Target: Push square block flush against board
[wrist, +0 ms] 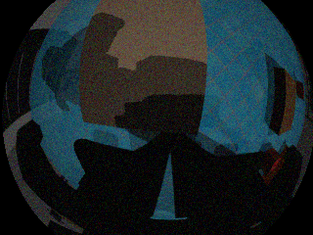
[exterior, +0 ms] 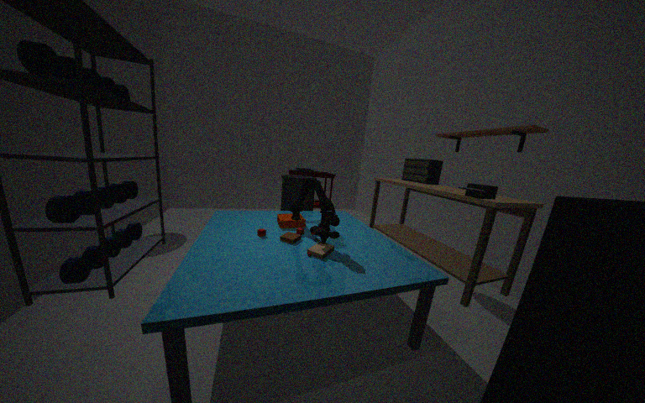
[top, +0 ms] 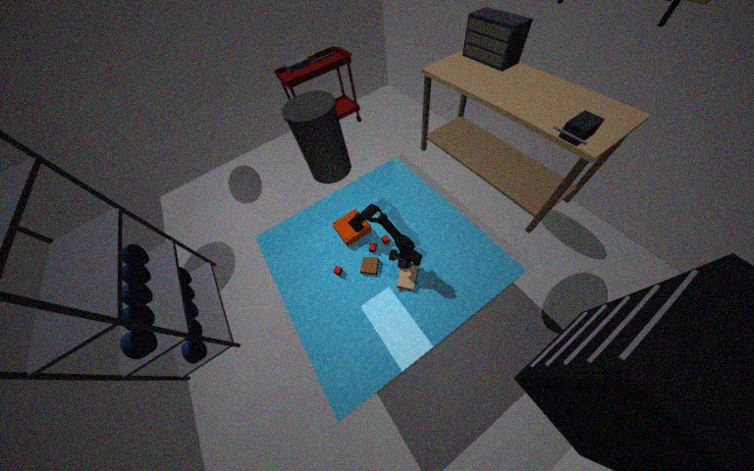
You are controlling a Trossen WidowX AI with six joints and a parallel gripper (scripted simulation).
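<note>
Right now the square brown block is 130 mm behind my gripper tip, 180 mm to the right of it and 10 mm above it. From my gripper tip the other things lie so: tan board 80 mm ahead, 50 mm to the right, 10 mm above.
</note>
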